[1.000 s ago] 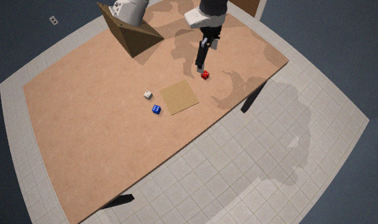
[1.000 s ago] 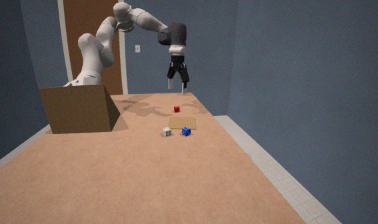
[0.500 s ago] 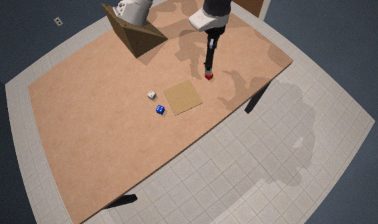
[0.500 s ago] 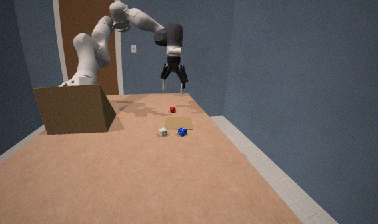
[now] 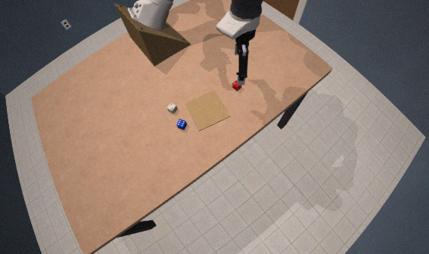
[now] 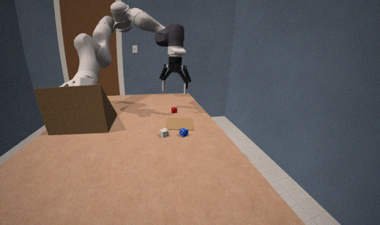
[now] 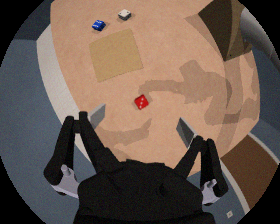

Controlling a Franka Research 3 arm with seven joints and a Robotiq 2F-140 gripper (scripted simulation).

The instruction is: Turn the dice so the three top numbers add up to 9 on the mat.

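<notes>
Right now the red die is 120 mm below my hand. From my hand the other things lie so: white die (80 mm behind, 280 mm to the right, 120 mm below); blue die (10 mm ahead, 290 mm to the right, 120 mm below); tan mat (10 mm ahead, 170 mm to the right, 140 mm below).
</notes>
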